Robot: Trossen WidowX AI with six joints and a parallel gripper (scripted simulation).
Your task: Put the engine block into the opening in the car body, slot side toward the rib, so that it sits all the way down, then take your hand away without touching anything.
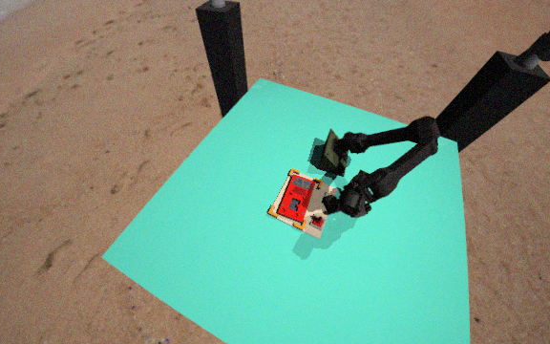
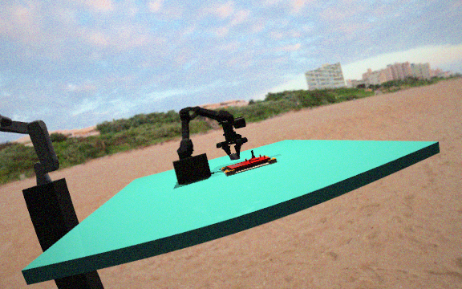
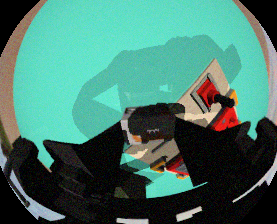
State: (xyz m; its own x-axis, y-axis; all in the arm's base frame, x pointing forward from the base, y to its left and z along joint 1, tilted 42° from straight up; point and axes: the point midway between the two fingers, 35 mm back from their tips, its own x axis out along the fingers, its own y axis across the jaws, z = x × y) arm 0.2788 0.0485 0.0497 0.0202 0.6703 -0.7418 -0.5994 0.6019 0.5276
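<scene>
Now: gripper tip 8 cm short of the dark peg and 7 cm to the left of it. Also, from my gripper tip: engine block: right at my gripper tip.
</scene>
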